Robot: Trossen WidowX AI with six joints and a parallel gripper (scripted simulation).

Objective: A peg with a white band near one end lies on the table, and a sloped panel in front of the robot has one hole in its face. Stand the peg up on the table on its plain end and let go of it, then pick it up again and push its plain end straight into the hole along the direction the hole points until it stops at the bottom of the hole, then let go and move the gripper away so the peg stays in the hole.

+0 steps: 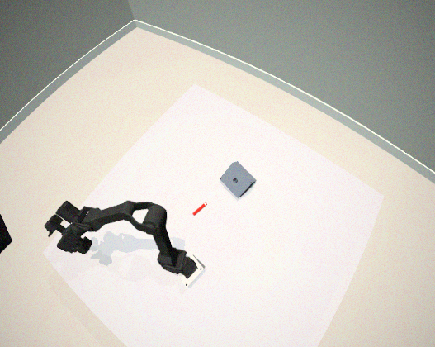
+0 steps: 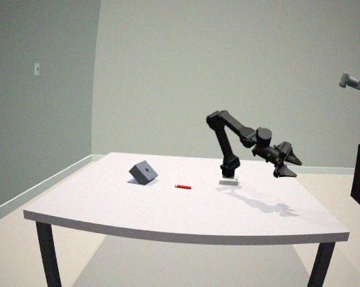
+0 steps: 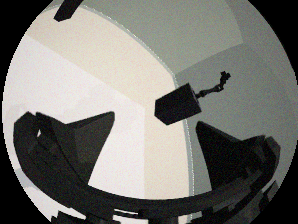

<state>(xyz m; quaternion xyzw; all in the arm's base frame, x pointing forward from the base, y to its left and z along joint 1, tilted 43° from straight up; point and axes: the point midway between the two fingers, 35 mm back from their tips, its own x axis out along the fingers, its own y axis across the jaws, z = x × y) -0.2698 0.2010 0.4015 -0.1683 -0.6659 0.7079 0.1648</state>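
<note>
Now: gripper tip 54 cm short of the red peg, 27 cm to the left of it and 19 cm above it. Round my gripper tip: grey sloped panel 74 cm ahead, 31 cm to the right, 15 cm below.
</note>
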